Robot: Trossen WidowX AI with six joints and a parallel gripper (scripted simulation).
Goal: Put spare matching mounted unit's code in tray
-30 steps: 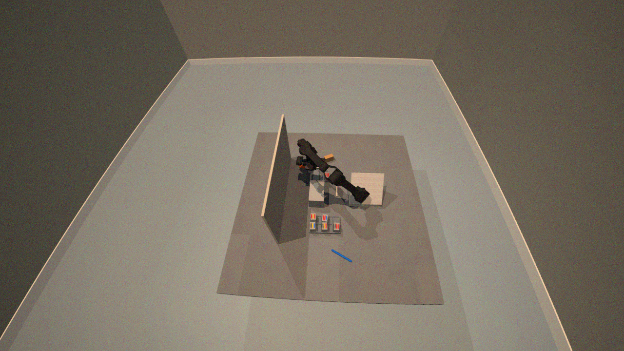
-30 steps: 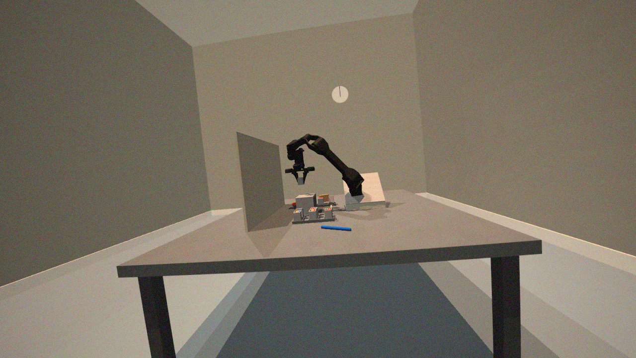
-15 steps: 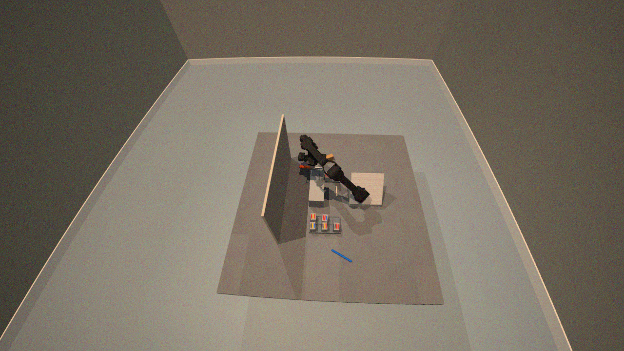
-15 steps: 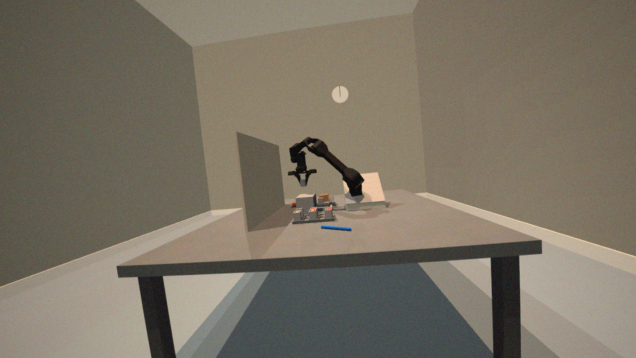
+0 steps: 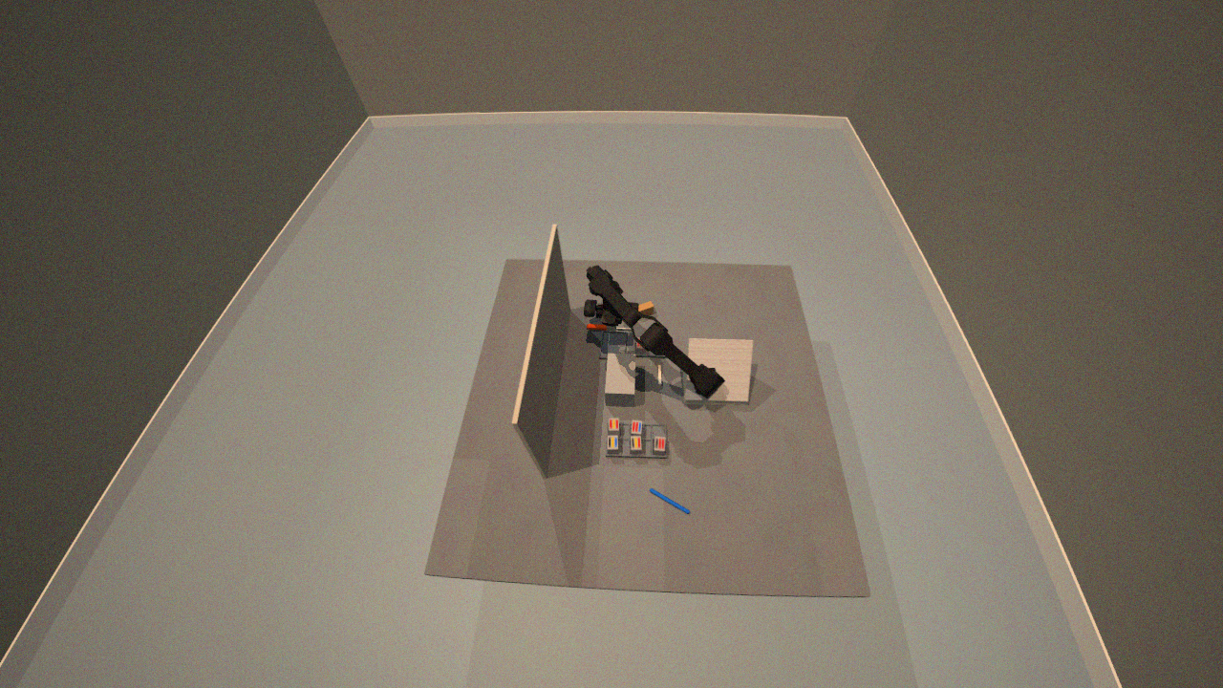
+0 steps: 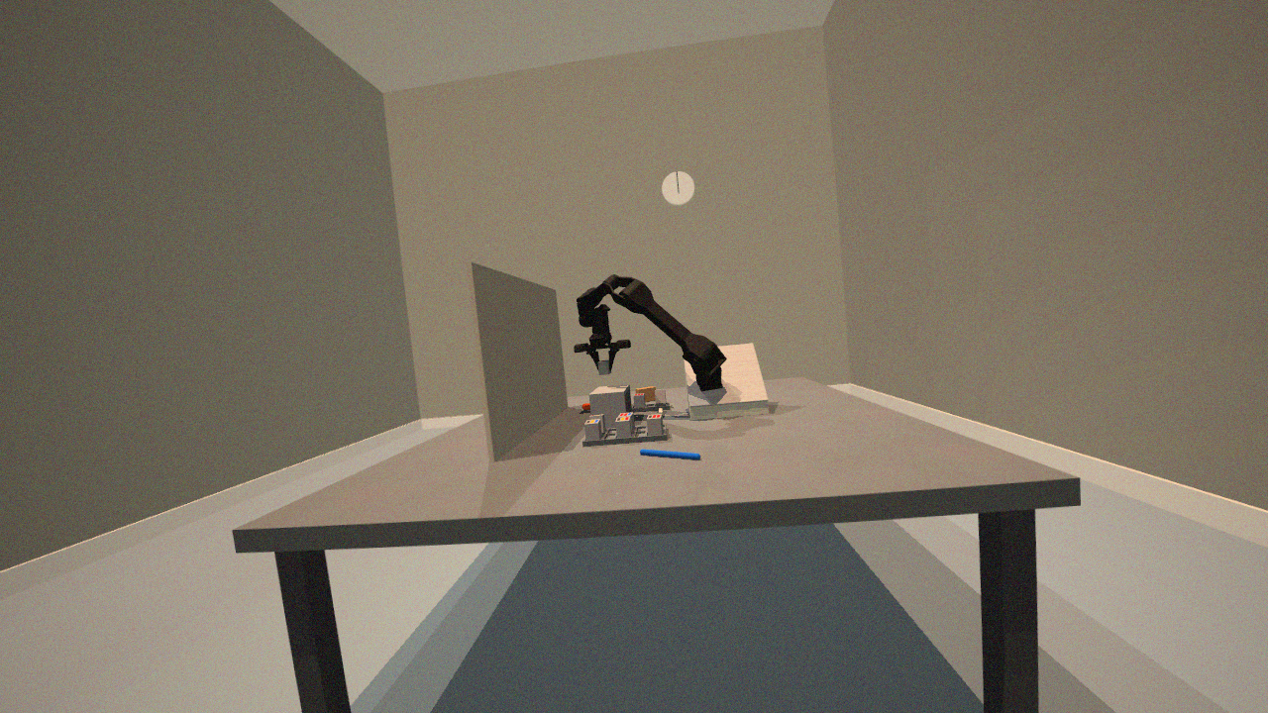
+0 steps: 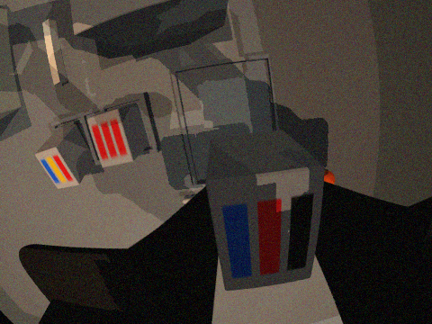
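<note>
Now: the wire-edged tray 140 mm below my gripper tip. The rest, counted from my gripper tip: orange block 150 mm to the right, 130 mm behind, 110 mm below; grey mounted unit 190 mm to the left, 90 mm below, 20 mm behind; upright panel 210 mm ahead, 160 mm to the left, 90 mm above.
</note>
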